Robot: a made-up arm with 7 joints.
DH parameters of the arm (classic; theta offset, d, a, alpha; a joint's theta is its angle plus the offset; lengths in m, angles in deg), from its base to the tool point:
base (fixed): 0 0.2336 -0.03 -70
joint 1: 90 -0.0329 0.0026 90
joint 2: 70 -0.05 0 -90
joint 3: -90 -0.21 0.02 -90
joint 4: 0 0.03 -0.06 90
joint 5: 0 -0.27 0 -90
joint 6: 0 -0.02 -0.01 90
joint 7: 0 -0.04 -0.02 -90
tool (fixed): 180 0.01 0 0
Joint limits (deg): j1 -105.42..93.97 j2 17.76..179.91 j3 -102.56..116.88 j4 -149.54..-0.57 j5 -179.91..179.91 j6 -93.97..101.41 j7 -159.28..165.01
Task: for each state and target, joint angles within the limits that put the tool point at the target. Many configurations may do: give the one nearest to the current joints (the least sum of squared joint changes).
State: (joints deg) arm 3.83 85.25 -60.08 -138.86 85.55 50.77 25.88
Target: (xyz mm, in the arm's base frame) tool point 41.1 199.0 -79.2
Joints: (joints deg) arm -2.95 85.90 -65.77 -93.10 74.34 40.85 21.52
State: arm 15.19 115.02 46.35 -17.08 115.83 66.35 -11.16
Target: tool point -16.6 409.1 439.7
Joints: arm 17.81 113.06 46.14 -14.82 112.64 45.00 -17.41
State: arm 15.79 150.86 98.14 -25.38 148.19 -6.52 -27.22
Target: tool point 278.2 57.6 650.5
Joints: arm 50.43 165.42 98.40 -21.40 148.37 -21.36 -24.69
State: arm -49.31 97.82 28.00 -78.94 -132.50 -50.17 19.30
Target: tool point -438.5 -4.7 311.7
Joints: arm -86.93 139.40 66.44 -96.08 -134.72 -44.22 20.85
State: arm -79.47 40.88 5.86 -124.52 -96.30 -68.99 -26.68
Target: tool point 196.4 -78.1 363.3
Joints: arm -53.99 40.12 -4.97 -125.08 -95.23 -74.11 -29.49
